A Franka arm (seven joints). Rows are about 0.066 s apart.
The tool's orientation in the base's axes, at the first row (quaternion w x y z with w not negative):
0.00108 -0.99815 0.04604 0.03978
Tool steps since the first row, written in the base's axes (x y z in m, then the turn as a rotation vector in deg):
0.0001 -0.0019 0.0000 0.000 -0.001 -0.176
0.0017 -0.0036 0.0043 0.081 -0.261 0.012
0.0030 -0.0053 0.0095 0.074 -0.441 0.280
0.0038 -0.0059 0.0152 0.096 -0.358 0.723
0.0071 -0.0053 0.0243 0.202 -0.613 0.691
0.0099 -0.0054 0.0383 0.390 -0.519 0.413
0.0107 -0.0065 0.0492 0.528 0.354 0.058
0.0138 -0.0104 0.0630 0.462 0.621 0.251
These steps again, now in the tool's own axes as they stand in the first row. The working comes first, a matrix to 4 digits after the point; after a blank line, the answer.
The tool's axes in the first row as the columns of a matrix, in the base's axes (used below as rounded here):
0.9926 -0.0920 -0.0793
-0.0918 -0.9958 0.0058
-0.0795 0.0015 -0.9968

0.0003 0.0019 0.0000 0.014 0.001 0.175
0.0017 0.0034 -0.0044 0.103 0.252 -0.020
0.0027 0.0050 -0.0097 0.092 0.433 -0.288
0.0031 0.0055 -0.0155 0.071 0.349 -0.730
0.0056 0.0047 -0.0248 0.202 0.593 -0.708
0.0073 0.0045 -0.0390 0.402 0.482 -0.446
0.0073 0.0056 -0.0499 0.487 -0.401 -0.098
0.0096 0.0092 -0.0640 0.382 -0.661 -0.283

